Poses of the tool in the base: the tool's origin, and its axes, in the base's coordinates. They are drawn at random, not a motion.
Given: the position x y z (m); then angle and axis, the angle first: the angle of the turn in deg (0 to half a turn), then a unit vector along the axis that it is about.
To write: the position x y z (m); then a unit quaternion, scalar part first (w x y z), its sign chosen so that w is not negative. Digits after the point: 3 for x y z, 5 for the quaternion.
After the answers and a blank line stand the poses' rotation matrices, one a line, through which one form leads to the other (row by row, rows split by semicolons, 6 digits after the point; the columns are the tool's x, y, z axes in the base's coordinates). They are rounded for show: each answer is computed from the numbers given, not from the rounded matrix.
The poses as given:
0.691 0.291 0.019 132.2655 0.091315 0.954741 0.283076
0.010 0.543 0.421 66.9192 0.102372 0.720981 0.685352
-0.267 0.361 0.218 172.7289 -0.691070 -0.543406 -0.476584
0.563 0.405 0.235 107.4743 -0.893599 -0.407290 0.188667
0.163 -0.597 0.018 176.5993 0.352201 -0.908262 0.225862
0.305 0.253 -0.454 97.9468 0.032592 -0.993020 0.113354
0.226 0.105 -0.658 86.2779 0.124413 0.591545 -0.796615
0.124 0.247 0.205 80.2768 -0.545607 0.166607 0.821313
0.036 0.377 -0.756 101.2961 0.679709 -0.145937 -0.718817
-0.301 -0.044 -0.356 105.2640 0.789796 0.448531 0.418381
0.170 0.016 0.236 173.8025 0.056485 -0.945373 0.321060
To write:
0.691 0.291 0.019 0.40462 0.08351 0.87310 0.25887
0.010 0.543 0.421 0.83427 0.05644 0.39751 0.37787
-0.267 0.361 0.218 0.06341 -0.68968 -0.54231 -0.47562
0.563 0.405 0.235 0.59149 -0.72052 -0.32840 0.15212
0.163 -0.597 0.018 0.02967 0.35205 -0.90786 0.22576
0.305 0.253 -0.454 0.65641 0.02459 -0.74914 0.08551
0.226 0.105 -0.658 0.72970 0.08507 0.40448 -0.54470
0.124 0.247 0.205 0.76449 -0.35172 0.10740 0.52945
0.036 0.377 -0.756 0.63408 0.52560 -0.11285 -0.55584
-0.301 -0.044 -0.356 0.60693 0.62769 0.35647 0.33251
0.170 0.016 0.236 0.05406 0.05640 -0.94399 0.32059

-0.658620 -0.063668 0.749777; 0.355304 0.852027 0.384458; -0.663308 0.519611 -0.538541
0.398400 -0.585618 0.705924; 0.675365 0.708060 0.206237; -0.620613 0.394591 0.677597
-0.040644 0.808362 0.587281; 0.687725 -0.403753 0.603339; 0.724833 0.428410 -0.539520
0.738019 0.293281 -0.607712; 0.653202 -0.084581 0.752445; 0.169277 -0.952277 -0.253994
-0.750366 -0.652617 0.105081; -0.625821 0.650190 -0.430815; 0.212835 -0.389031 -0.896302
-0.137044 -0.149104 -0.979279; 0.075426 0.984165 -0.160404; 0.987689 -0.095846 -0.123628
0.079391 0.863753 0.497622; -0.726117 0.392127 -0.564793; -0.682973 -0.316492 0.658317
0.416300 -0.885065 -0.208219; 0.733965 0.191958 0.651496; -0.536647 -0.424043 0.729519
0.356622 0.586267 -0.727400; -0.823517 -0.170410 -0.541092; -0.441181 0.791992 0.422029
0.524730 0.043888 0.850136; 0.851131 -0.009123 -0.524874; -0.015280 0.998995 -0.042141
-0.987793 -0.141147 -0.065895; -0.071826 0.788081 -0.611367; 0.138223 -0.599171 -0.788599

